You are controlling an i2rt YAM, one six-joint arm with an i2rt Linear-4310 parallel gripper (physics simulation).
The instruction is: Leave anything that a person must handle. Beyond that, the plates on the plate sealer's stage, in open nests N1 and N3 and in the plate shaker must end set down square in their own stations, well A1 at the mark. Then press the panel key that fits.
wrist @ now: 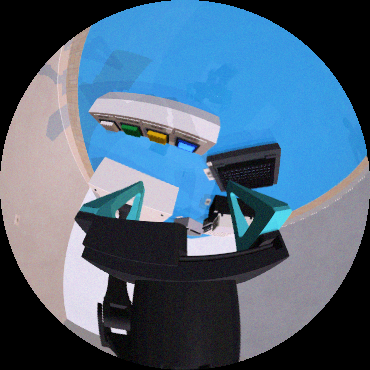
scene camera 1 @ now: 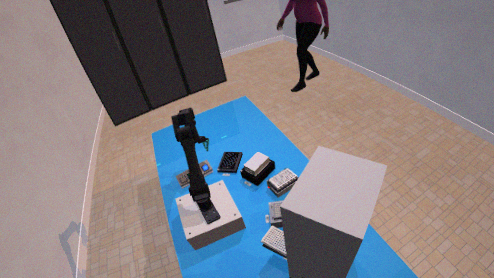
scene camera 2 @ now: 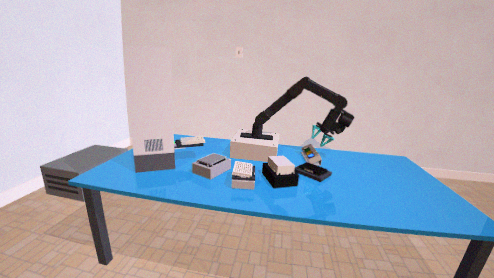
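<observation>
My gripper (scene camera 1: 205, 145) (scene camera 2: 318, 141) (wrist: 184, 184) is open and empty, above the table near the key panel (scene camera 1: 182, 178) (wrist: 160, 107). The panel has white, green (wrist: 131, 130), yellow (wrist: 157, 137) and blue (scene camera 1: 205, 167) (wrist: 186, 145) keys; the blue one looks lit. A black plate (scene camera 1: 230, 161) (wrist: 250, 170) lies in a low black nest. A white plate (scene camera 1: 257, 163) (scene camera 2: 281, 164) sits on a black block. A white plate (scene camera 1: 283, 178) (scene camera 2: 243, 170) sits on a light station. Another white plate (scene camera 1: 275, 239) (scene camera 2: 192, 142) lies beside the tower. Labels and A1 marks are unreadable.
A tall box-like tower (scene camera 1: 337, 192) (scene camera 2: 154, 161) hides part of the stations in scene camera 1. A grey device (scene camera 2: 211, 166) stands between it and the light station. The arm's base box (scene camera 1: 224, 207) (scene camera 2: 254, 147) is behind them. A person (scene camera 1: 306, 25) is on the floor beyond the table.
</observation>
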